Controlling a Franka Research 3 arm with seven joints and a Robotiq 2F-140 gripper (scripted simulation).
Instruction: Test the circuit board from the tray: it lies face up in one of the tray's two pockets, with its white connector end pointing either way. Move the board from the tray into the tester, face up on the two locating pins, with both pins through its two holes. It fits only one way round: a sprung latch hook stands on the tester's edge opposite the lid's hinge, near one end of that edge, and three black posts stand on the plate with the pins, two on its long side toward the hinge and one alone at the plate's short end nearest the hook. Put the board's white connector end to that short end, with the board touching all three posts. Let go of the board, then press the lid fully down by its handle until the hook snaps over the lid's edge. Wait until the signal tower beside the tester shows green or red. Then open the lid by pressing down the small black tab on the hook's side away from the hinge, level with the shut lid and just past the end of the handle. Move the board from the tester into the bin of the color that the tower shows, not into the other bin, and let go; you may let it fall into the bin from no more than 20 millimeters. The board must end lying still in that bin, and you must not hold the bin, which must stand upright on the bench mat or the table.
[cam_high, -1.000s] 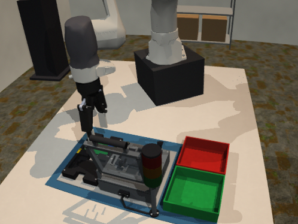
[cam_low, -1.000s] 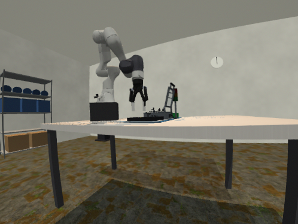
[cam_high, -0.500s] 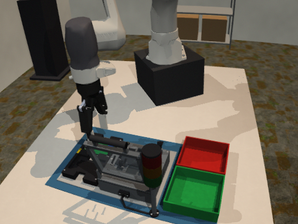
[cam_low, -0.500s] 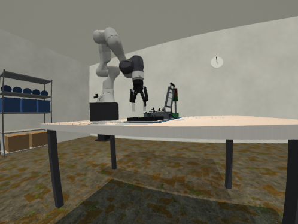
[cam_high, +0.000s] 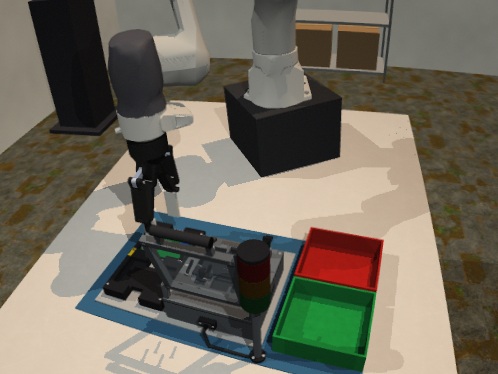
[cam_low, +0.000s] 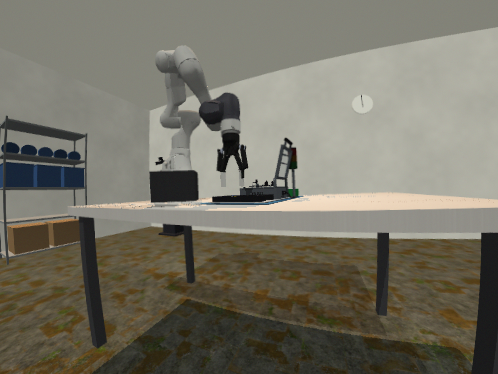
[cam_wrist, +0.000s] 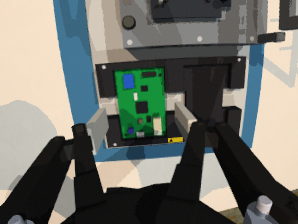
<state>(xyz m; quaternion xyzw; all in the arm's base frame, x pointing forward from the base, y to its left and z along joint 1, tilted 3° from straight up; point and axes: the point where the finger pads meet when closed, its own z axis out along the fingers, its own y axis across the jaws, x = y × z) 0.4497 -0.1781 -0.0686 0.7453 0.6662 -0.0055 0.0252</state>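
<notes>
My gripper is now 7 cm above the green circuit board. Round my hand: red bin: 37 cm to the left, 8 cm below; then tester plate: 17 cm to the left, 9 cm ahead, 2 cm below; then clear lid: 20 cm ahead, 15 cm to the left, 9 cm above.
</notes>
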